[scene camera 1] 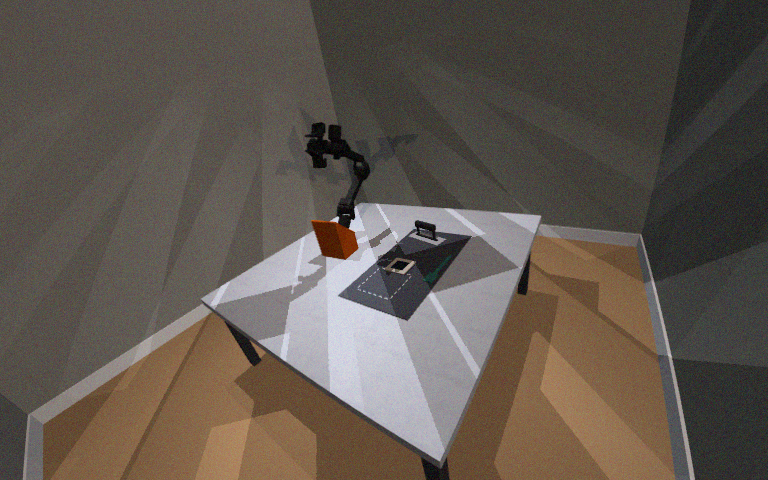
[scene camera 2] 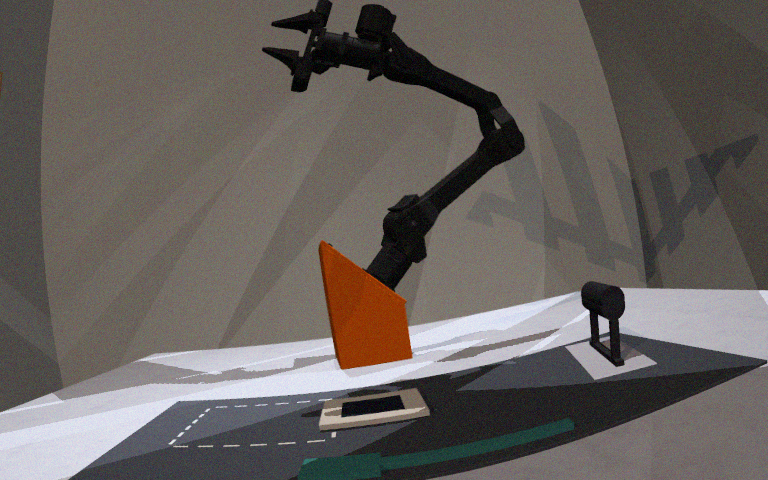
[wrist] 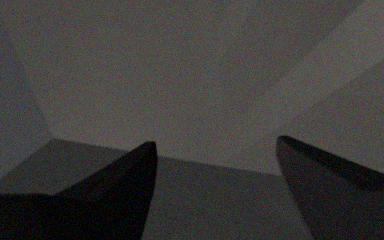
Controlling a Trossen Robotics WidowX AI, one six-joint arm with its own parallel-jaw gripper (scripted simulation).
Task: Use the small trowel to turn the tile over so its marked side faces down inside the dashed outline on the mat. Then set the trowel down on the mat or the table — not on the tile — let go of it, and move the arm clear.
Labels:
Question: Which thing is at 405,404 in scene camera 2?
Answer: A beige tile.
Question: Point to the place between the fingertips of my gripper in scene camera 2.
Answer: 266,36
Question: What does my gripper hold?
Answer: Nothing.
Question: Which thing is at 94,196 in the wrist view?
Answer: My gripper.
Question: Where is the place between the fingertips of my gripper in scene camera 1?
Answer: At 305,143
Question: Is my gripper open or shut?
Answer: Open.

